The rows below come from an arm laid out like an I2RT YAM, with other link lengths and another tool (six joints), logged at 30 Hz.
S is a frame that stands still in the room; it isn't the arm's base.
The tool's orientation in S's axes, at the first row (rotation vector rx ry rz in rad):
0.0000, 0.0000, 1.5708
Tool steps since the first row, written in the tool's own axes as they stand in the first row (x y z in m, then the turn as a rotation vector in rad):
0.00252, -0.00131, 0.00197, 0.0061, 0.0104, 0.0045
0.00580, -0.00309, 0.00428, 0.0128, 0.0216, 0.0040
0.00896, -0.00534, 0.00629, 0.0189, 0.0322, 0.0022
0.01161, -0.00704, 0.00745, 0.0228, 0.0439, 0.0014
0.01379, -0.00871, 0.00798, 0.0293, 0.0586, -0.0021
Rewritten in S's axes. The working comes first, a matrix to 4 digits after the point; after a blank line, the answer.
The tool's axes in the first row as the columns of a matrix, in S's axes (used below as rounded here):
0.0000, -1.0000, 0.0000
1.0000, 0.0000, 0.0000
0.0000, 0.0000, 1.0000

0.00131, 0.00252, 0.00197, -0.0104, 0.0061, 0.0045
0.00309, 0.00580, 0.00428, -0.0216, 0.0128, 0.0040
0.00534, 0.00896, 0.00629, -0.0322, 0.0189, 0.0022
0.00704, 0.01161, 0.00745, -0.0439, 0.0228, 0.0014
0.00871, 0.01379, 0.00798, -0.0586, 0.0293, -0.0021

